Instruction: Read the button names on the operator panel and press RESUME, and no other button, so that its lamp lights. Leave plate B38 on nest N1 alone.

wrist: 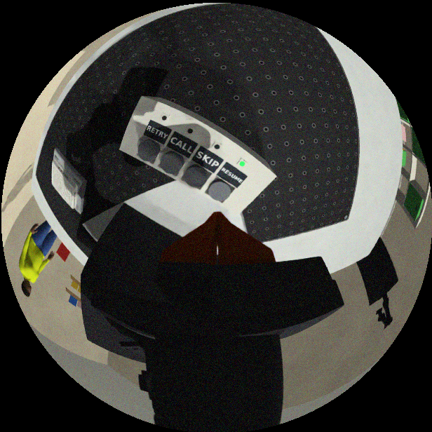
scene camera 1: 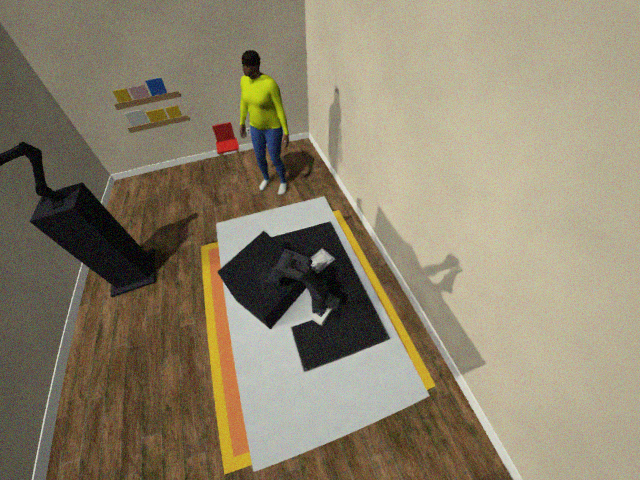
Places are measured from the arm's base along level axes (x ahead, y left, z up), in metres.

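Where they show: gripper, fingertip midpoint: (scene camera 1: 317, 309); arm's base, origin of the base link: (scene camera 1: 266, 278).
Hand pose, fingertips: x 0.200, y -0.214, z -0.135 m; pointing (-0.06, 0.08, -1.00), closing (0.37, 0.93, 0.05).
Things, the pixels of their top centre, and the offset from my fingertips. Level surfaces: height alone.
- panel, middle of its top: (scene camera 1: 324, 307) 0.050 m ahead, 0.009 m left, 0.040 m down
- pale block-like object, middle of its top: (scene camera 1: 320, 259) 0.165 m ahead, 0.338 m left, 0.070 m down
- black board, its level: 0.096 m down
The white operator panel (wrist: 255, 189) lies on the black perforated board. Its labels read RETRY, CALL, SKIP and RESUME, each beside a round grey button. The RESUME button (wrist: 220, 190) is at the right end of the row, and the green lamp (wrist: 242, 163) above its label is lit. The lamps over RETRY, CALL and SKIP are dark. My gripper (wrist: 217, 217) is shut and empty; its dark red fingertips show a little below the RESUME button in the wrist view, apart from it. In the scene view the panel (scene camera 1: 321, 316) is partly hidden by the arm. Plate B38 and nest N1 cannot be made out by name.
A pale block-like object (scene camera 1: 322, 259) (wrist: 68, 181) stands on the black board (scene camera 1: 341, 338) (wrist: 300, 115). A large black box (scene camera 1: 258, 279) stands beside the arm. A person (scene camera 1: 264, 103) and a black pedestal with another arm (scene camera 1: 93, 237) stand off the table.
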